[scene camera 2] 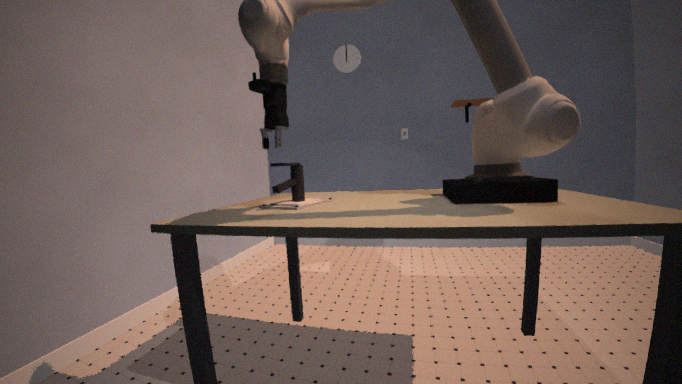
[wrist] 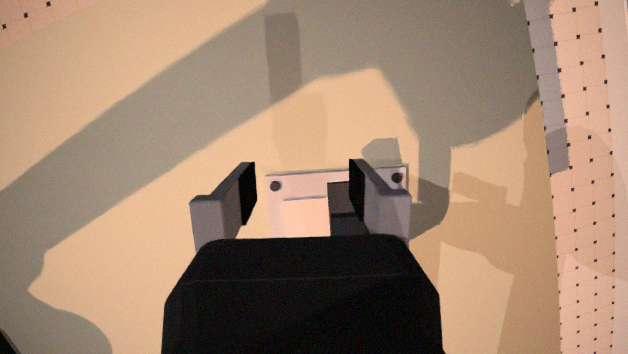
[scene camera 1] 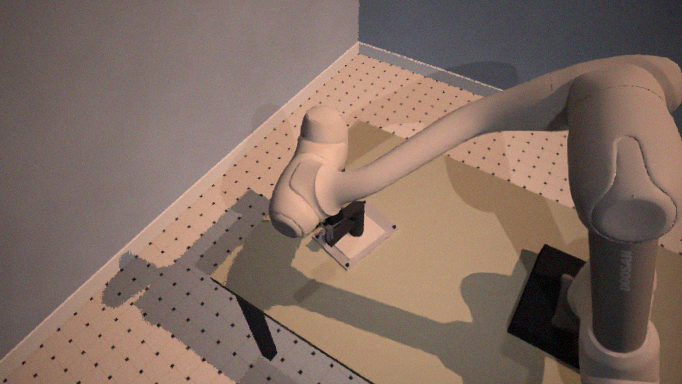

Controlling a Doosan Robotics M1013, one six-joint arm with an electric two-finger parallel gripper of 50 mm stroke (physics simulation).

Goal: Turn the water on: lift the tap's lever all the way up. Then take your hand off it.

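Seen in the pictures: gripper, between the fingertips: point(scene camera 2: 272, 148) point(wrist: 302, 179) point(scene camera 1: 323, 232); arm's base, origin of its link: point(scene camera 2: 497, 179).
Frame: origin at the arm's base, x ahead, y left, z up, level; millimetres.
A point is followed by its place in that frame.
Note:
The dark tap point(scene camera 1: 358, 227) @(x 710, y 28, z 2 mm) point(scene camera 2: 298, 185) @(x 716, y 31, z 8 mm) stands upright on a pale square plate point(scene camera 1: 370, 248) @(x 656, y 47, z -56 mm) point(wrist: 307, 179) @(x 733, y 127, z -57 mm). Its flat lever point(scene camera 2: 284, 164) @(x 740, y 100, z 86 mm) point(wrist: 346, 226) @(x 759, y 120, z 91 mm) lies about level at the top, pointing the same way as the spout point(scene camera 1: 340, 234) @(x 743, y 89, z 21 mm) point(scene camera 2: 283, 187) @(x 746, y 107, z 8 mm) point(wrist: 338, 200) @(x 759, y 114, z 15 mm) below it. My gripper point(scene camera 2: 272, 142) @(x 750, y 177, z 139 mm) point(wrist: 302, 179) @(x 750, y 177, z 139 mm) is open and empty, pointing down above the lever's free end, with a gap between in the second scene view. In the wrist view the right finger overlaps the lever's right side. In the first scene view the arm's wrist hides most of the gripper.
The tan table point(scene camera 1: 425, 260) @(x 481, y 5, z -64 mm) point(scene camera 2: 370, 222) @(x 443, y 375, z -65 mm) carries the tap's plate and the black arm base point(scene camera 1: 535, 300) @(x 143, y 28, z -3 mm) point(scene camera 2: 500, 191) @(x 47, y 139, z -28 mm). A grey wall point(scene camera 1: 150, 100) point(scene camera 2: 125, 125) rises beyond the table's tap end. An orange shelf point(scene camera 2: 467, 103) is on the blue wall behind the arm.

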